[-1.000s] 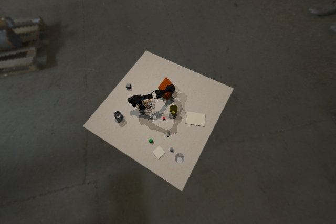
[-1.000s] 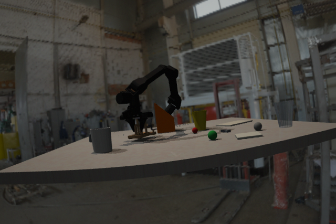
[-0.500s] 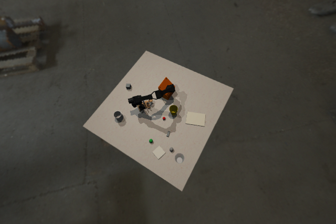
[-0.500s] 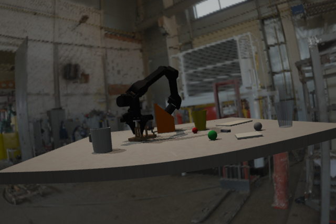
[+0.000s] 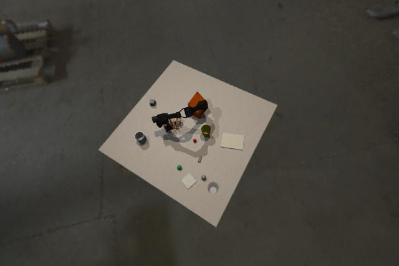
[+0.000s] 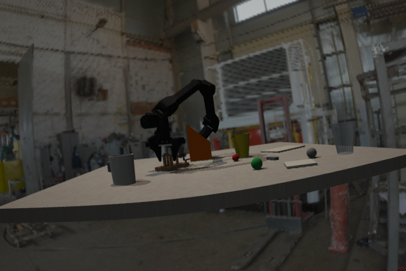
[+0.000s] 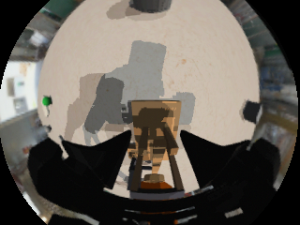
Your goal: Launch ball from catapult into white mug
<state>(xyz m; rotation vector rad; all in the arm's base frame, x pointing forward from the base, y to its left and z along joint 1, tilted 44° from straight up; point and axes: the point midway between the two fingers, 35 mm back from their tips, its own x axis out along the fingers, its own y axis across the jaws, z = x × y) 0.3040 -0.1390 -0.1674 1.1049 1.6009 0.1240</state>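
The red ball lies 310 mm to the left of my gripper tip, 20 mm below it and 20 mm ahead of it. Round my gripper tip: small grey cube (290 mm to the right, 170 mm behind, 10 mm below); then yellow cup (380 mm to the left, 90 mm behind, 10 mm below); then wooden catapult (50 mm to the left, 50 mm behind, 10 mm above).
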